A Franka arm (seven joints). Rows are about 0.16 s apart.
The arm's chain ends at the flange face. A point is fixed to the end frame.
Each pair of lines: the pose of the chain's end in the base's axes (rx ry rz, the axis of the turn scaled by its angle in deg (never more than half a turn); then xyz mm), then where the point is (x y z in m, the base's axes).
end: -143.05 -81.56 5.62 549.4 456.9 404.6
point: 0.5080 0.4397 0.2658
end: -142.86 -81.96 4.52 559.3 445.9 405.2
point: 0.5196 0.4295 0.2658
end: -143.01 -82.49 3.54 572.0 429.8 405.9
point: 0.5343 0.4134 0.2660
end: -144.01 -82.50 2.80 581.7 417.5 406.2
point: 0.5460 0.4001 0.2659
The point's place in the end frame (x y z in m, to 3 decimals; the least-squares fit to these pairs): -0.046 0.010 0.138
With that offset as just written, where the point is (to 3 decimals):
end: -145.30 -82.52 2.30 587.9 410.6 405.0
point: 0.554 0.391 0.264
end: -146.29 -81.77 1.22 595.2 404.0 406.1
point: 0.563 0.385 0.265
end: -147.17 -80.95 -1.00 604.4 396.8 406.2
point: 0.575 0.379 0.264
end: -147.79 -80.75 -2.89 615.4 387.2 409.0
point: 0.590 0.370 0.266
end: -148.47 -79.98 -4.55 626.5 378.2 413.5
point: 0.603 0.362 0.270
